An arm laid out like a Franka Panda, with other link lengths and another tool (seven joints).
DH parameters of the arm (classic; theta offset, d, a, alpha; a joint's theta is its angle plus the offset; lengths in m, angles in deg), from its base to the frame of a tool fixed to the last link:
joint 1: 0 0.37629 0 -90
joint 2: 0 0 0 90
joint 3: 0 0.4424 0.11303 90
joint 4: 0 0 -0.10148 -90
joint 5: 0 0.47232 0 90
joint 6: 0 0 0.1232 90
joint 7: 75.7 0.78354 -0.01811 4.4
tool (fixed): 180 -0.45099 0 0
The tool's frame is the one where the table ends.
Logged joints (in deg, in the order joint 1, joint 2, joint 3, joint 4, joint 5, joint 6, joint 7), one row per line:
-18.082 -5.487 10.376 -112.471 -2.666 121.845 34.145
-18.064 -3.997 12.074 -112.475 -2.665 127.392 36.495
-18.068 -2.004 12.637 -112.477 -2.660 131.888 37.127
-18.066 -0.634 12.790 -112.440 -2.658 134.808 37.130
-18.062 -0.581 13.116 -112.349 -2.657 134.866 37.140
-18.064 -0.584 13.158 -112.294 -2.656 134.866 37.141
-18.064 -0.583 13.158 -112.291 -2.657 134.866 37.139
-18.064 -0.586 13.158 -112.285 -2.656 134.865 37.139
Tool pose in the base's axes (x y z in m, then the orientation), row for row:
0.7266 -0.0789 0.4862 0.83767 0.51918 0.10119 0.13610
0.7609 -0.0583 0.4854 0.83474 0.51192 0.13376 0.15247
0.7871 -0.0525 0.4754 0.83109 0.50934 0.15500 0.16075
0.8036 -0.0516 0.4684 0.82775 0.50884 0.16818 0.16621
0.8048 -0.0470 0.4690 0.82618 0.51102 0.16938 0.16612
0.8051 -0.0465 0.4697 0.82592 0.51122 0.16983 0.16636
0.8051 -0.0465 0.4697 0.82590 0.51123 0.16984 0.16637
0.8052 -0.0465 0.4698 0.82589 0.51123 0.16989 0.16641
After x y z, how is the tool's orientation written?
As a quaternion, x y z w.
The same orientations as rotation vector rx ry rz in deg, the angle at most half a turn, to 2 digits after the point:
138.97 86.13 16.79
137.22 84.15 21.99
135.99 83.34 25.36
135.03 83.01 27.44
134.78 83.37 27.63
134.72 83.39 27.70
134.72 83.39 27.70
134.72 83.39 27.71

